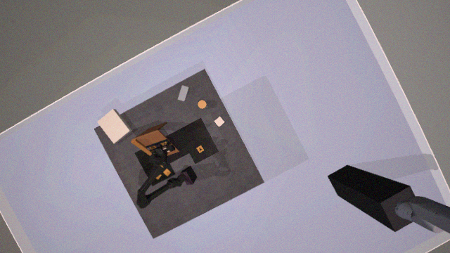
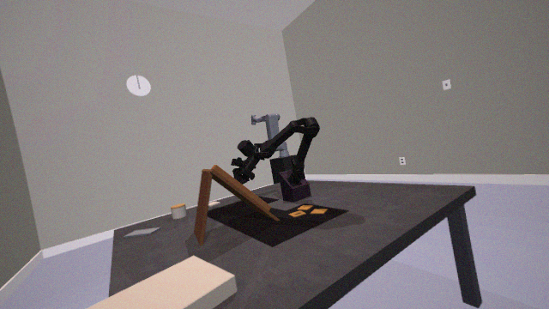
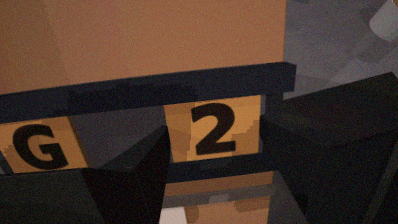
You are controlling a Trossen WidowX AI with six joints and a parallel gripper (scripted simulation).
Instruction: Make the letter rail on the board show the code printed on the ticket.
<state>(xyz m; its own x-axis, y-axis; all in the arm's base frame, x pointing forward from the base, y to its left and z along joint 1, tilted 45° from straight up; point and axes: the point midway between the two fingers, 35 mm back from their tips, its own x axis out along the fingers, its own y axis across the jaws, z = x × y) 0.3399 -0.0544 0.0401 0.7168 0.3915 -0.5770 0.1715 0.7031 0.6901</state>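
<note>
The white ticket lies 5 cm behind my gripper tip, 8 cm to the left of it and 8 cm below it. Also, from my gripper tip: letter tile right at my gripper tip; grey card 36 cm ahead, 34 cm to the right, 15 cm below; black mat 16 cm behind, 1 cm to the left, 15 cm below.
</note>
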